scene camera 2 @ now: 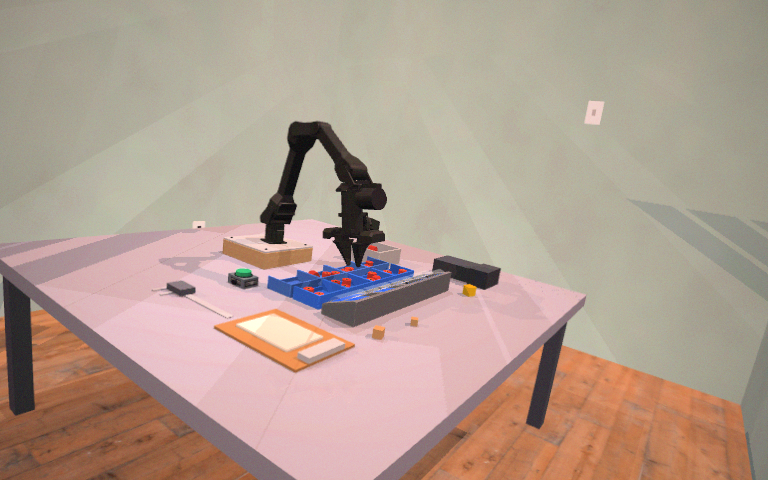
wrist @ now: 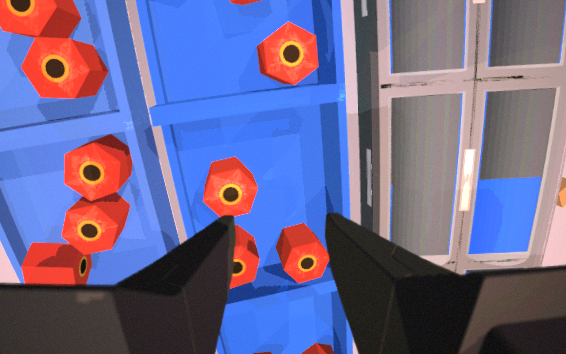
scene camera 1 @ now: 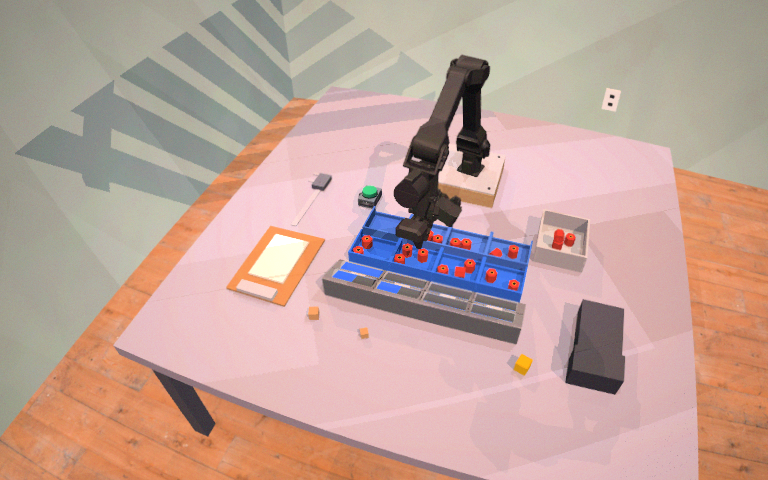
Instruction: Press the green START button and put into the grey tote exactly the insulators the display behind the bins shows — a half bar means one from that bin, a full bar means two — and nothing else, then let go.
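My gripper (scene camera 1: 419,244) (scene camera 2: 352,264) (wrist: 280,225) points down, partly open and empty, above the near row's second bin from the left in scene camera 1. That bin holds three red insulators; one (wrist: 230,185) is upright ahead of the fingertips, another (wrist: 302,252) shows between the fingers, and the left finger partly hides the third (wrist: 246,255). The blue bins (scene camera 1: 368,260) (scene camera 2: 308,298) (wrist: 240,105) form two rows. The display (scene camera 1: 419,302) (scene camera 2: 390,302) shows a full bar far left, half bars near left and near second. Red insulators (scene camera 1: 570,240) lie in the grey tote (scene camera 1: 560,259). The START button (scene camera 1: 369,192) (scene camera 2: 243,272) is green.
A black block (scene camera 1: 600,345) (scene camera 2: 467,271) and a yellow cube (scene camera 1: 523,364) (scene camera 2: 469,290) stand beyond the display's right end. Two small orange cubes (scene camera 1: 313,313) (scene camera 1: 364,332) lie before it. An orange clipboard (scene camera 1: 314,249) (scene camera 2: 226,327) lies left of the bins.
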